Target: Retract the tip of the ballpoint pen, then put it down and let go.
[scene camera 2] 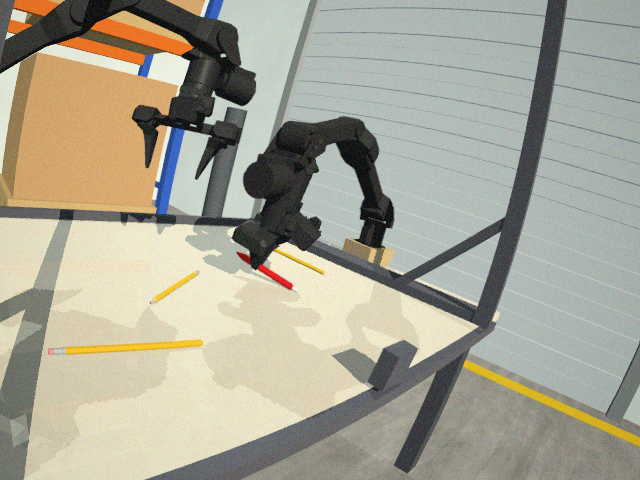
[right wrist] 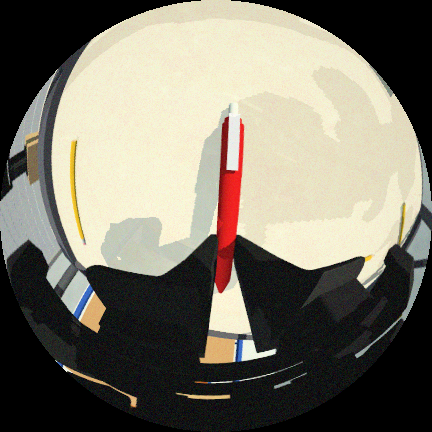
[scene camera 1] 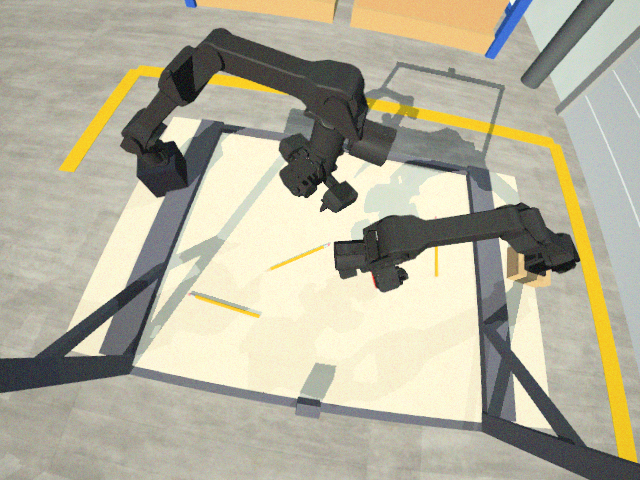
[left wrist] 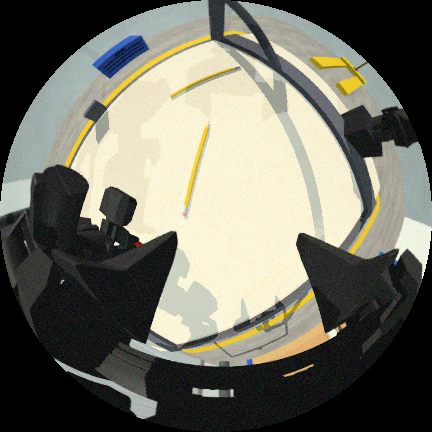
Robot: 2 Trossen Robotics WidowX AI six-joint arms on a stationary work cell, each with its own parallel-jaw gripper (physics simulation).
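Frame: origin at the left arm's base, x ahead, y left, z up, level; metres.
Seen in the pictures: left gripper, fingertip midpoint: (scene camera 2: 170,173) (left wrist: 240,238); right gripper, fingertip midpoint: (scene camera 2: 255,267) (right wrist: 224,240) (left wrist: 136,240); left arm's base, origin of the base link: (scene camera 1: 155,157) (left wrist: 373,129); right arm's base, origin of the base link: (scene camera 2: 370,244) (scene camera 1: 534,263).
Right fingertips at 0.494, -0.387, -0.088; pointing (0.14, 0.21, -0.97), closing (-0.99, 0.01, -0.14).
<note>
Pixels of each thing's middle, then the offset from my right fingertips to it, as dx, dy, dz. "pt": a spot on its surface instead.
- red ballpoint pen, body centre: (right wrist: 227,213) (scene camera 2: 266,270) (left wrist: 128,236) -0.001, -0.022, +0.002
- dark frame, surface spot: (scene camera 2: 310,426) pt -0.379, -0.231, -0.019
- small block, body centre: (scene camera 2: 393,365) (scene camera 1: 308,407) (left wrist: 94,110) -0.245, -0.288, +0.012
The red ballpoint pen (scene camera 1: 374,280) (scene camera 2: 277,277) (left wrist: 138,244) (right wrist: 230,195) has a white clip and a white button, which sticks out of its end in the right wrist view. No writing point shows at the tapered end. My right gripper (scene camera 2: 255,263) (right wrist: 224,240) is shut on the pen near that end. It holds the pen low over the table, tilted, with the button end lower, close to the surface; contact is unclear. My left gripper (scene camera 2: 173,172) (left wrist: 240,238) is open and empty, high above the table's back part, left of the right gripper.
Yellow pencils lie on the table: one (scene camera 1: 298,257) (scene camera 2: 175,287) (left wrist: 197,165) left of the pen, one (scene camera 1: 226,305) (scene camera 2: 126,346) farther left, one (scene camera 1: 436,260) (scene camera 2: 299,261) (right wrist: 74,185) at its right. A dark frame (scene camera 1: 217,395) (scene camera 2: 310,426) edges the table, with a small block (scene camera 1: 308,407) (scene camera 2: 391,365).
</note>
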